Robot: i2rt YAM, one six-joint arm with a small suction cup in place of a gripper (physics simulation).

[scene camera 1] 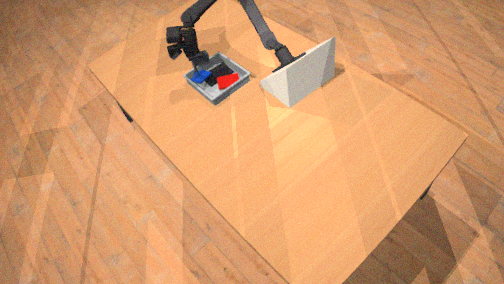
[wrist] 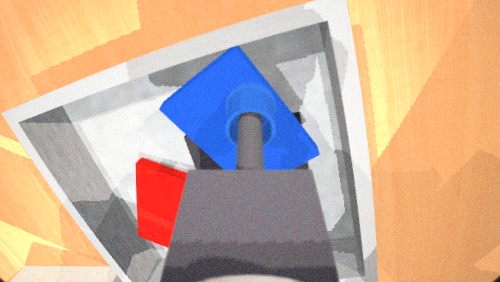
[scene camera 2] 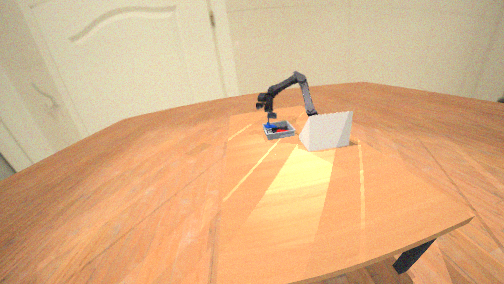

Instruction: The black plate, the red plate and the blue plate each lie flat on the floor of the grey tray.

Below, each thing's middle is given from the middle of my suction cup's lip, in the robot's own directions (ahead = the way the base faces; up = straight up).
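Scene:
My suction cup: 1 cm past the blue plate [wrist: 197, 108], 1 cm to the right of it, 2 cm above it. Red plate [wrist: 158, 187]: 9 cm behind my suction cup, 12 cm to the left, 4 cm below. Grey tray [scene camera 1: 212, 94]: 6 cm behind my suction cup, 7 cm to the left, 3 cm below.

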